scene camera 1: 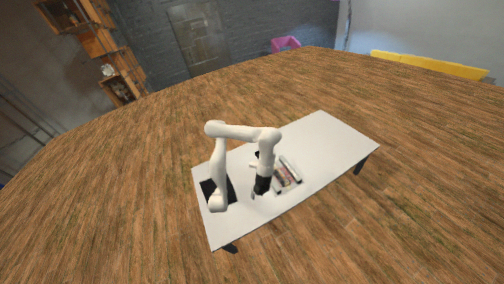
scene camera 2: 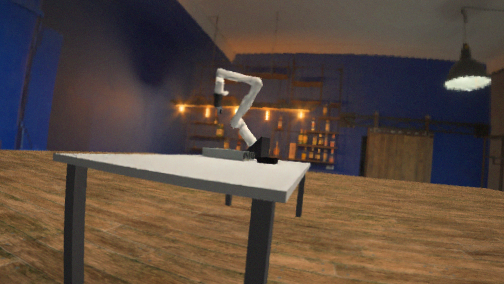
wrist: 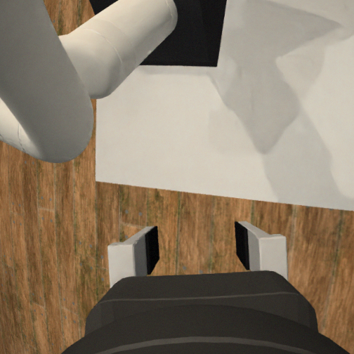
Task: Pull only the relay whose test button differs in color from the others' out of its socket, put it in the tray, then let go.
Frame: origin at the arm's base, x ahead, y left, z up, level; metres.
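Seen in the pictures: gripper, fingertip midpoint: [scene camera 1: 256,196] [scene camera 2: 219,114]; arm's base, link origin: [scene camera 2: 255,146].
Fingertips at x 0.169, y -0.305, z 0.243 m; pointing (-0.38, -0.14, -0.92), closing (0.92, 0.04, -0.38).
Observation:
Pixels of each thing's top centre, then the offset from my fingertips to it. "spot": a spot on its surface instead. Level surfaces: height alone.
- white table, surface height: 0.354 m down
- pale rail, surface spot: [scene camera 1: 291,169] spot: 0.178 m left, 0.399 m ahead, 0.291 m down
- long grey body, top centre: [scene camera 2: 223,149] [scene camera 1: 289,166] 0.209 m left, 0.405 m ahead, 0.291 m down
- low black object, top centre: [scene camera 2: 268,157] 0.500 m left, 0.343 m ahead, 0.319 m down
My gripper [scene camera 1: 253,195] [scene camera 2: 220,111] [wrist: 196,240] is open, with nothing between its fingers. It hangs high, with the floor beyond the table edge showing behind its fingers in the wrist view. In scene camera 1, a row of small coloured parts [scene camera 1: 284,176], likely the relays in their sockets, lies between pale rails on the table; the arm partly covers this area. Test button colours are too small to tell. The relays do not show in the wrist view. I cannot make out the tray for certain in any view.
The white table [scene camera 1: 320,145] [scene camera 2: 175,167] [wrist: 150,135] carries the arm on a black base plate [scene camera 1: 231,193] [wrist: 200,40]. A pale rail [scene camera 1: 291,169] borders the coloured parts. A long grey body [scene camera 2: 225,153] and a low black object [scene camera 2: 267,160] show in scene camera 2.

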